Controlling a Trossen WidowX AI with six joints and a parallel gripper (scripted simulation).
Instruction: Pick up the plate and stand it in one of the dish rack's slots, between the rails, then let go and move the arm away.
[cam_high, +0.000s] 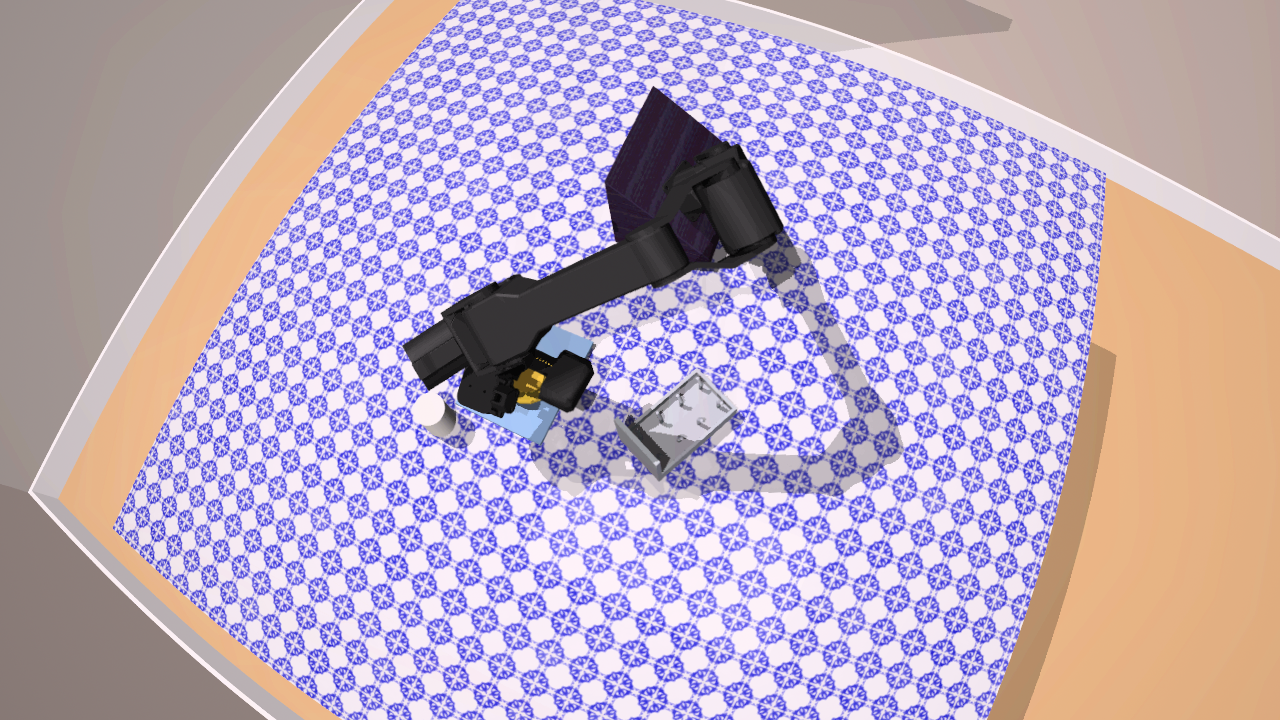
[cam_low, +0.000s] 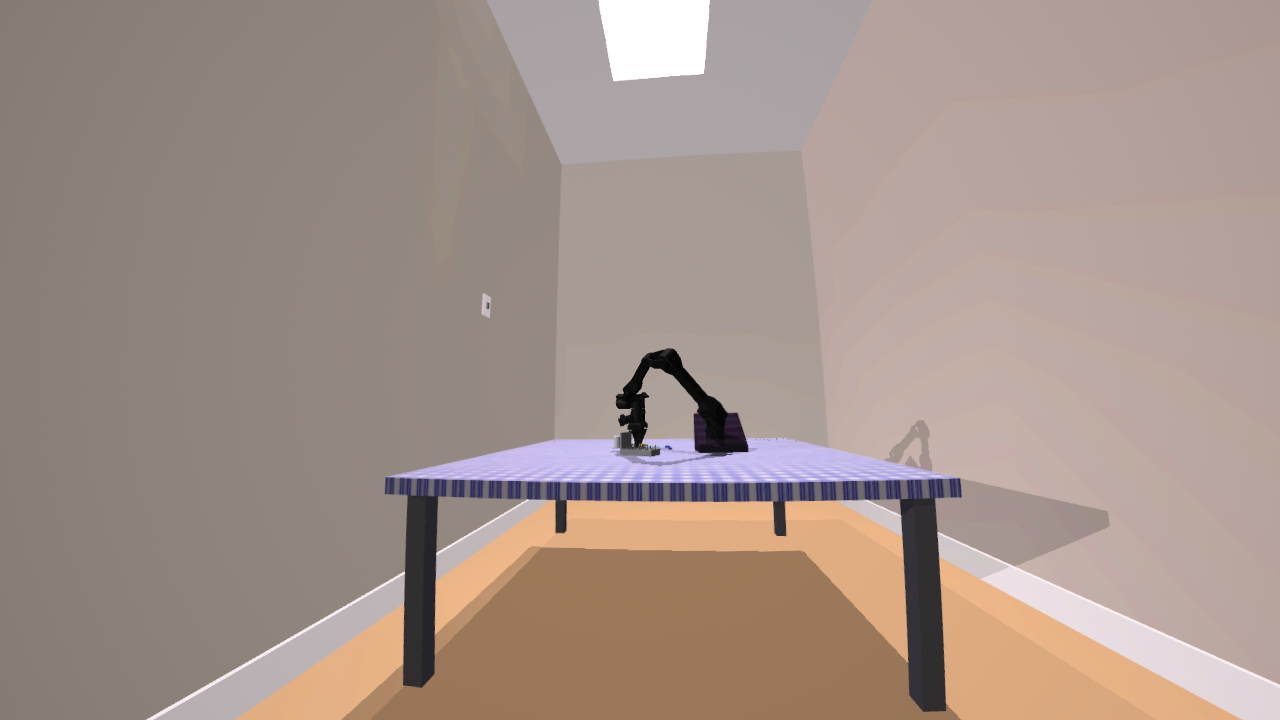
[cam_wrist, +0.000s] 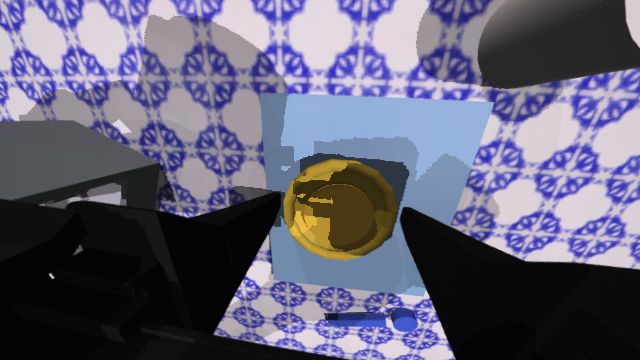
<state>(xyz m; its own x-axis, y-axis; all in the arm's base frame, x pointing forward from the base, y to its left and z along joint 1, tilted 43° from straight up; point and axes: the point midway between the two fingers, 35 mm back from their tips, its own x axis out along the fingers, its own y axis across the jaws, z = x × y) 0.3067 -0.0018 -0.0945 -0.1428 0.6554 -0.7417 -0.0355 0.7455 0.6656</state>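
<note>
Now: the light blue sheet 1 cm behind my gripper tip, 1 cm to the right of it and 1 cm below it. From my gripper tip the other things lie so: blue spoon (12 cm behind, 6 cm to the right, 1 cm below); white cup (10 cm ahead, 8 cm to the right, 1 cm above); yellow plate (right at my gripper tip).
</note>
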